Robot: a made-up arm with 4 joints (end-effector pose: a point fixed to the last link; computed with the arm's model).
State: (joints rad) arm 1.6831 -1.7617 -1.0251 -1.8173
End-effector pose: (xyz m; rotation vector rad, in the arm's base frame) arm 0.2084 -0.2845 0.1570 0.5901 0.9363 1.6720
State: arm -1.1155 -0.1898 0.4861 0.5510
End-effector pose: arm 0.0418 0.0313 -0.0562 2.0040 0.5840 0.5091
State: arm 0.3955 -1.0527 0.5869 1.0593
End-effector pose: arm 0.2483 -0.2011 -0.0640 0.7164 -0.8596 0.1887
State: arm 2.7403 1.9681 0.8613 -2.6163
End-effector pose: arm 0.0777 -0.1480 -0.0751 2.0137 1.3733 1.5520
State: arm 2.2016 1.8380 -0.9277 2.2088
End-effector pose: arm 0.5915 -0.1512 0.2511 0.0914 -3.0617 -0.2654
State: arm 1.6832 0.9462 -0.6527 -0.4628
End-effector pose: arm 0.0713 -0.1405 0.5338 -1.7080 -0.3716 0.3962
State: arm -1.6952 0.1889 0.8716 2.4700
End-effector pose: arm 0.1208 0.3835 0.3672 -1.7696 0.8754 -0.6376
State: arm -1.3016 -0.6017 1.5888 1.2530
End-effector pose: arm 0.1664 0.3514 0.2196 2.7964 -0.3310 -0.6504
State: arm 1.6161 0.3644 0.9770 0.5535
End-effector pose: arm 0.1431 -0.2434 0.1444 0.0776 -0.4555 0.3598
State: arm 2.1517 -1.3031 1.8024 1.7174
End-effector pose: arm 0.2675 -0.0304 0.6661 -1.2423 -1.7881 1.8513
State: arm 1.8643 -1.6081 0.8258 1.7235
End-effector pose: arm 0.1223 -0.3279 0.4509 -1.1580 -1.5892 0.7583
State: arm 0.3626 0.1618 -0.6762 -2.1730
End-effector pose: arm 0.3344 -0.1103 -0.0824 -0.6207 -1.4610 -1.2738
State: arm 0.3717 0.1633 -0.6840 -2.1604
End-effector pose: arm 0.3329 -0.1163 -0.0800 -0.6275 -1.4699 -1.2560
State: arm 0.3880 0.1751 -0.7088 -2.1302
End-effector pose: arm 0.3293 -0.1311 -0.0742 -0.6392 -1.4911 -1.2006
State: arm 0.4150 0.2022 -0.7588 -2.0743
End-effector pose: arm 0.3232 -0.1592 -0.0617 -0.6603 -1.5282 -1.0891
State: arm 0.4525 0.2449 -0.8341 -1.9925
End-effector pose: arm 0.3162 -0.1999 -0.0385 -0.6958 -1.5746 -0.9202
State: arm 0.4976 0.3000 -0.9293 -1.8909
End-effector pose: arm 0.3109 -0.2480 -0.0012 -0.7485 -1.6195 -0.7065
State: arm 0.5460 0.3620 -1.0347 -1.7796
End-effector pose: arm 0.3093 -0.2948 0.0503 -0.8170 -1.6523 -0.4703
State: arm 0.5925 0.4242 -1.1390 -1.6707
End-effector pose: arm 0.3116 -0.3315 0.1104 -0.8940 -1.6686 -0.2385
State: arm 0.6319 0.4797 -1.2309 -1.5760
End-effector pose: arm 0.3164 -0.3539 0.1690 -0.9679 -1.6704 -0.0369
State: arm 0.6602 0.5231 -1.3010 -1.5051
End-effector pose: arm 0.3219 -0.3640 0.2158 -1.0260 -1.6648 0.1149
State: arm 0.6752 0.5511 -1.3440 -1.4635
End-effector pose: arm 0.3267 -0.3669 0.2441 -1.0593 -1.6593 0.2069
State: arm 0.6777 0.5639 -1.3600 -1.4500
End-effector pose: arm 0.3300 -0.3672 0.2533 -1.0664 -1.6578 0.2418
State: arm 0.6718 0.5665 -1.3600 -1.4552
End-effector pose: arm 0.3325 -0.3668 0.2502 -1.0564 -1.6608 0.2404
